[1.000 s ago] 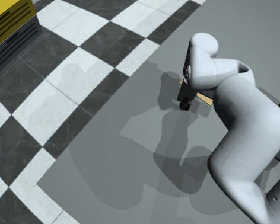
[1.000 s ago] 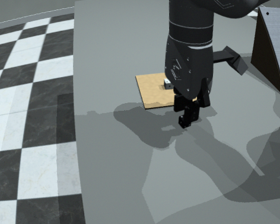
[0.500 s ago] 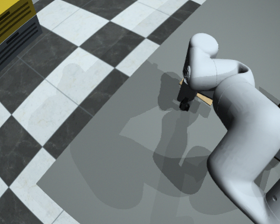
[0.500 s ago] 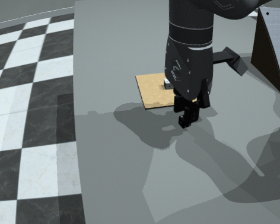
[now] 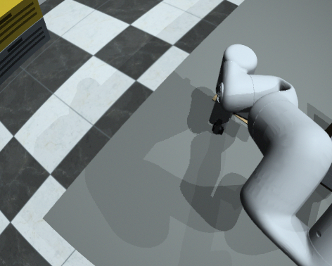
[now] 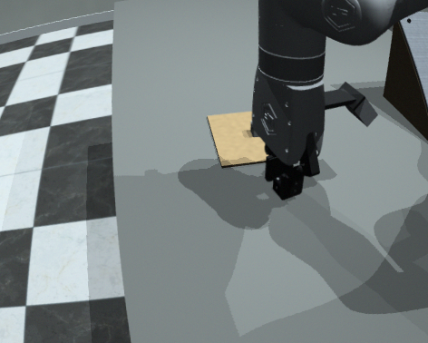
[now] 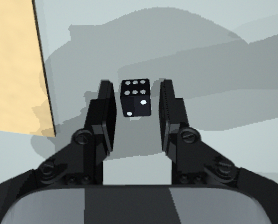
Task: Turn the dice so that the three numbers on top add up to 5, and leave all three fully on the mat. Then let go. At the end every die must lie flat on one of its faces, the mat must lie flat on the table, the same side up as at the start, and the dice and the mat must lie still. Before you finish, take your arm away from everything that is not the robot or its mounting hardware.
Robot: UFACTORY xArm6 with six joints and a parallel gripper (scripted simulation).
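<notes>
Right now the black die is 2 cm below my hand. The rest, counted from my hand: red die 4 cm behind, 14 cm to the right, 1 cm below; white die 1 cm ahead, 14 cm to the right, 1 cm below; tan mat 1 cm ahead, 14 cm to the right, 3 cm below.
</notes>
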